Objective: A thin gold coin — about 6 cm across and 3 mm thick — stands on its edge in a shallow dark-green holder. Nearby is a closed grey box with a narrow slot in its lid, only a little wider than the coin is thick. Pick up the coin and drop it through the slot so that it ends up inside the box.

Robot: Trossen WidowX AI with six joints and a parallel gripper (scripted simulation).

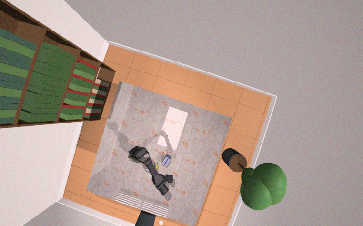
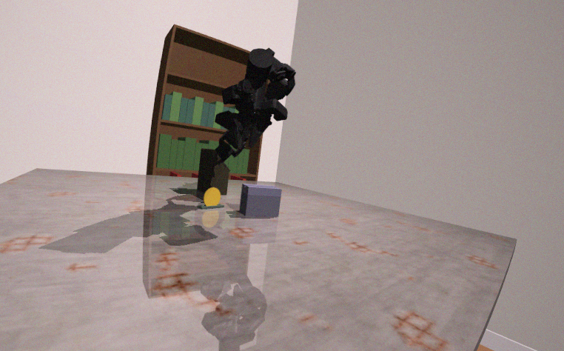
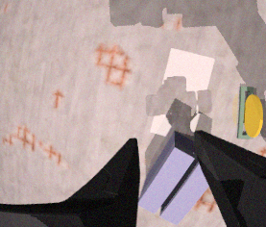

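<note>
Right now my gripper tip is 140 mm above the coin, 110 mm past it and 20 mm to the left of it.
</note>
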